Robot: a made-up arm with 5 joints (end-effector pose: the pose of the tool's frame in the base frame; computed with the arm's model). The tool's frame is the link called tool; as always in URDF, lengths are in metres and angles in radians. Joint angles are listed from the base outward.
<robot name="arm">
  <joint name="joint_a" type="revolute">
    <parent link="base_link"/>
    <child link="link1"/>
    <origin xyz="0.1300 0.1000 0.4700" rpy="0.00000 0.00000 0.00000"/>
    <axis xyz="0 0 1"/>
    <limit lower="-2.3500" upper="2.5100"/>
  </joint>
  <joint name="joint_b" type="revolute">
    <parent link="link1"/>
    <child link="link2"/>
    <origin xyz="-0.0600 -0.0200 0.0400" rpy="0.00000 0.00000 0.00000"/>
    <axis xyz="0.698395 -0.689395 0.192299"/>
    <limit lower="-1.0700" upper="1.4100"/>
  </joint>
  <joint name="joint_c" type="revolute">
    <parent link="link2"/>
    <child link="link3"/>
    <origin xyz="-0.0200 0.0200 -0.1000" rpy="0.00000 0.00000 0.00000"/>
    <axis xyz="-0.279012 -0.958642 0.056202"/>
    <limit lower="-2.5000" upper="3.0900"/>
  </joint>
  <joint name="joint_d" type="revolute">
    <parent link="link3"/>
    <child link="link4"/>
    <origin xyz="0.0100 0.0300 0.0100" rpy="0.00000 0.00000 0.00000"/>
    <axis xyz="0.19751 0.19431 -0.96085"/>
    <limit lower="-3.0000" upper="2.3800"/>
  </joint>
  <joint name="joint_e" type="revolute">
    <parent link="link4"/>
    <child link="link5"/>
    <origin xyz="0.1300 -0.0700 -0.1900" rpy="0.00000 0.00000 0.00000"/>
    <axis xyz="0 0 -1"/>
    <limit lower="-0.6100" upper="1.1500"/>
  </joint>
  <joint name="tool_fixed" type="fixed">
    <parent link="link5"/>
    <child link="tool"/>
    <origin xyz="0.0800 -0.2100 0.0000" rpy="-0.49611 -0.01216 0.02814"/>
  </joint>
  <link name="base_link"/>
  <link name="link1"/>
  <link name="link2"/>
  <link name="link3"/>
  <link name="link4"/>
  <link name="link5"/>
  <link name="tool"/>
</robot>
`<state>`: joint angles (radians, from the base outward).
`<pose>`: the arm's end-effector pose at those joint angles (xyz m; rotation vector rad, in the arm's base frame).
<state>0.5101 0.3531 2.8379 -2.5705 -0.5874</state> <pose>0.1312 0.4864 0.6019 2.5261 -0.0826 0.3870</pose>
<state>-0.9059 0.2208 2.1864 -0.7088 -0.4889</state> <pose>0.1266 0.3622 0.7850 -2.8458 -0.7849 -0.1739</pose>
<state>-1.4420 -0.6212 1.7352 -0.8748 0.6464</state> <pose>0.2008 0.0401 0.6960 -2.1105 -0.2237 -0.5246</pose>
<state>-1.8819 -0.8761 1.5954 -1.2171 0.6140</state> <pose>0.2358 -0.0722 0.5723 -1.8438 0.6054 -0.2810</pose>
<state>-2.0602 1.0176 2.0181 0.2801 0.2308</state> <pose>-0.1210 0.2487 0.4924 1.5327 1.5446 1.3317</pose>
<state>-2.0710 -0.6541 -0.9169 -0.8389 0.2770</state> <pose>-0.0007 0.3477 0.1050 0.7552 0.9386 -1.4366</pose>
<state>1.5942 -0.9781 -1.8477 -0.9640 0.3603</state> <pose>0.2312 -0.3764 0.2931 -1.2829 1.5353 0.9792</pose>
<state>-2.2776 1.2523 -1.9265 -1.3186 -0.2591</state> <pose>0.5595 -0.1620 0.5058 -0.1107 -1.0459 -0.0562</pose>
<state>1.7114 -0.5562 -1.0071 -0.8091 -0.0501</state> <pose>0.3053 -0.0112 0.0389 -0.9621 0.6509 2.2284</pose>
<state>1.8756 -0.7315 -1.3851 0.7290 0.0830</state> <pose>0.4043 -0.2572 0.6093 -2.0414 0.5872 0.1852</pose>
